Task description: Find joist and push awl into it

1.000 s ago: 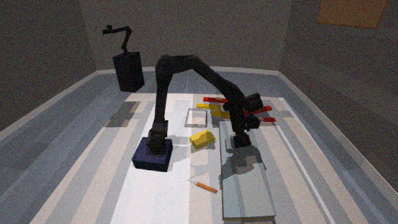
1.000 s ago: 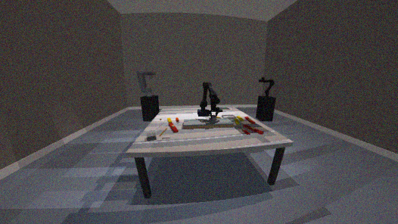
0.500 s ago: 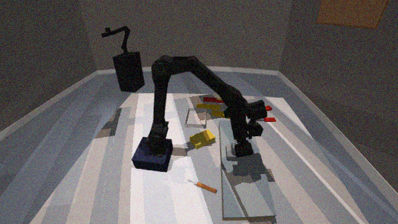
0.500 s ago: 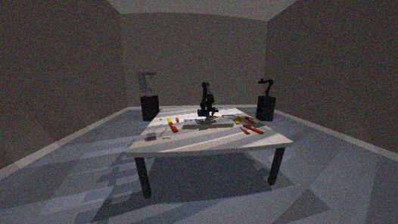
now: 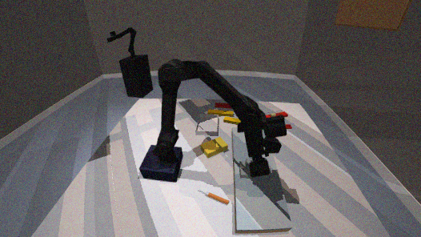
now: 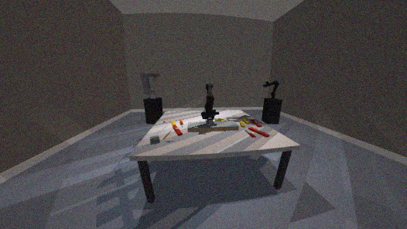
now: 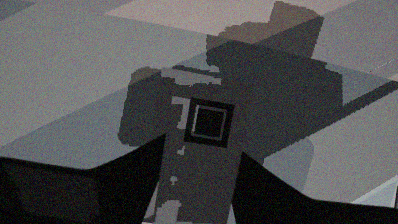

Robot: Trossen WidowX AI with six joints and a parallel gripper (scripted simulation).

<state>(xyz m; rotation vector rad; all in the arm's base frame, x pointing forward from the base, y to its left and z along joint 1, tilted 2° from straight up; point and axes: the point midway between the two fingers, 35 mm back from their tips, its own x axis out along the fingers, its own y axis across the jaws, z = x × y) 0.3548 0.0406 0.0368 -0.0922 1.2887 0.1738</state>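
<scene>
My gripper tip is 30 cm to the right of the tray, 28 cm past it and 5 cm above it. From my gripper tip the other things lie so: stud finder 2 cm above; then awl 16 cm behind, 13 cm to the right, 6 cm below; then yellow block 20 cm behind, 12 cm to the left, 5 cm below.
</scene>
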